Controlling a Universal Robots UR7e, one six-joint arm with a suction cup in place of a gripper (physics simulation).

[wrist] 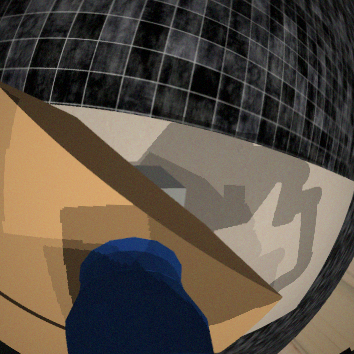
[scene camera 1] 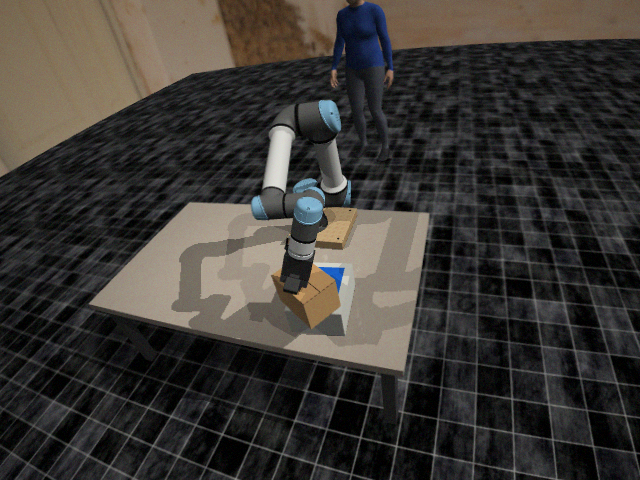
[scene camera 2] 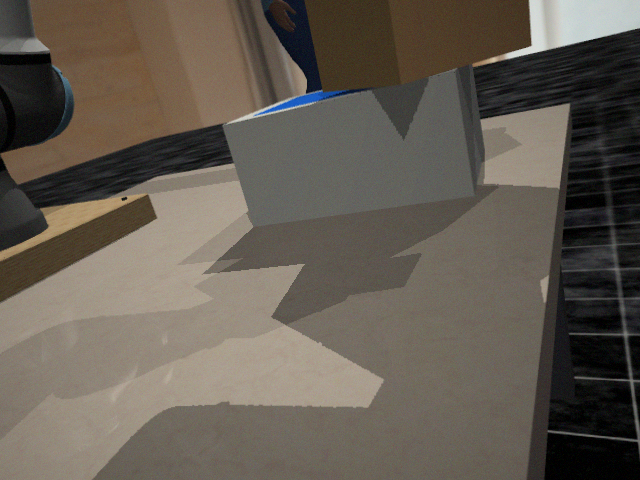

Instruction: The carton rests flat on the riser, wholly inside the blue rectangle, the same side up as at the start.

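Labels:
Brown carton: visible in the wrist view, in scene camera 1, in scene camera 2 (353, 52). Grey riser: visible in the wrist view, in scene camera 1, in scene camera 2 (321, 154). On the brown carton, (wrist: 73, 192) and (scene camera 1: 296, 295) are the same spot. On the grey riser, (wrist: 158, 175) and (scene camera 1: 292, 320) are the same spot.

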